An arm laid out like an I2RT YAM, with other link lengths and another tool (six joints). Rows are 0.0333 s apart.
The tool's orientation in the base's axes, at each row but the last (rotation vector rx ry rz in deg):
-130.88 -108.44 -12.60
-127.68 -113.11 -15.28
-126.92 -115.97 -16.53
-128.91 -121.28 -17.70
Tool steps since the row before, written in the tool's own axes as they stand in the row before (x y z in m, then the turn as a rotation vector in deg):
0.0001 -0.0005 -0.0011 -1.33 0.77 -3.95
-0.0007 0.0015 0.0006 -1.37 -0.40 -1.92
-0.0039 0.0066 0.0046 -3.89 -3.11 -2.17
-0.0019 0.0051 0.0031 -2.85 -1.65 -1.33
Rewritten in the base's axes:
-0.0005 -0.0001 0.0011 0.48 -2.29 3.54
0.0014 -0.0007 -0.0007 -0.62 -1.72 1.55
0.0065 -0.0034 -0.0051 -3.54 -3.96 1.13
0.0053 -0.0017 -0.0028 -1.94 -2.91 0.64

